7 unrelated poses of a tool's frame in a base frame.
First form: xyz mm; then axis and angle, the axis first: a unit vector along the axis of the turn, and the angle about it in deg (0 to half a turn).
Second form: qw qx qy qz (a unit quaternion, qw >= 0); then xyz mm. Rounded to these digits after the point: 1 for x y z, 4 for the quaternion.
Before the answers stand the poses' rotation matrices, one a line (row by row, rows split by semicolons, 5 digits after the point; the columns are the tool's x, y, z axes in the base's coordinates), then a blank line. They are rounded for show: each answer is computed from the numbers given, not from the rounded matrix.
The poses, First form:
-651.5 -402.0 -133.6 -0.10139 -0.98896 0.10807 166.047
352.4 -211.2 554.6 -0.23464 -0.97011 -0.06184 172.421
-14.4 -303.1 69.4 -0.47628 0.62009 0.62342 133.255
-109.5 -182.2 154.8 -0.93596 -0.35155 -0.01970 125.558
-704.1 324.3 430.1 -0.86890 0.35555 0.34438 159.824
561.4 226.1 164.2 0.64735 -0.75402 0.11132 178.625
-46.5 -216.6 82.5 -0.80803 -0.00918 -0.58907 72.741
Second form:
-0.95024 0.17152 -0.26005; 0.22364 0.95673 -0.18615; 0.21687 -0.23505 -0.94748
-0.88163 0.46142 -0.09906; 0.44511 0.88275 0.15041; 0.15684 0.08851 -0.98365
-0.30296 -0.95175 -0.04877; -0.04367 -0.03725 0.99835; -0.95200 0.30459 -0.03028
0.80393 0.53641 -0.25684; 0.50436 -0.38607 0.77238; 0.31516 -0.75048 -0.58091
0.52501 -0.71770 -0.45747; -0.48014 -0.69356 0.53706; -0.70273 -0.06231 -0.70872
-0.16171 -0.97876 0.12601; -0.97342 0.13722 -0.18338; 0.16220 -0.15232 -0.97493
0.75589 0.56776 0.32600; -0.55733 0.29675 0.77545; 0.34353 -0.76784 0.54074

0.1215 -0.1006 -0.9816 0.1073 -651.5 -402.0 -133.6
0.0661 -0.2341 -0.9680 -0.0617 352.4 -211.2 554.6
0.3967 -0.4372 0.5692 0.5723 -14.4 -303.1 69.4
0.4574 -0.8323 -0.3126 -0.0175 -109.5 -182.2 154.8
0.1752 -0.8555 0.3501 0.3391 -704.1 324.3 430.1
0.0120 0.6473 -0.7540 0.1113 561.4 226.1 164.2
0.8052 -0.4792 -0.0054 -0.3493 -46.5 -216.6 82.5

